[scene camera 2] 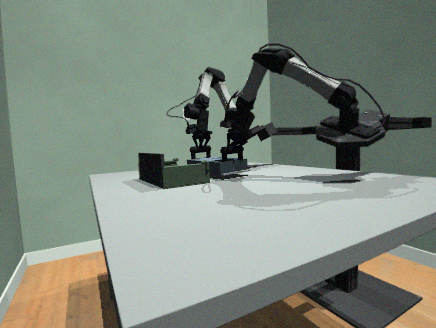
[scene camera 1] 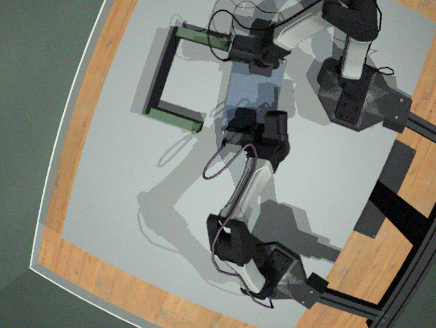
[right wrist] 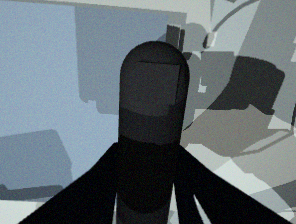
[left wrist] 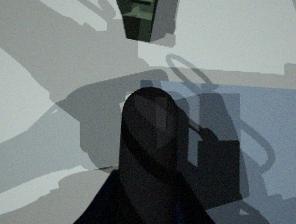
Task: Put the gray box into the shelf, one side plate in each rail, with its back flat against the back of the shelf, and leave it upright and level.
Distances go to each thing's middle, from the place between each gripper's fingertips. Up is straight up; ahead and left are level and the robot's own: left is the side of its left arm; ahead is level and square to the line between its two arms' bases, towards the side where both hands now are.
I see my left gripper 120 mm to the left of the gray box point(scene camera 2: 222, 166), 50 mm above it and 20 mm short of it. The rest, counted from my left hand: dark back plate point(scene camera 1: 167, 49): 340 mm ahead, 90 mm to the right, 40 mm below.
Now: the gray box 2 cm behind my right hand, 12 cm to the left of it and 5 cm below it. Round my right hand: dark back plate (30 cm ahead, 14 cm to the left, 4 cm below).
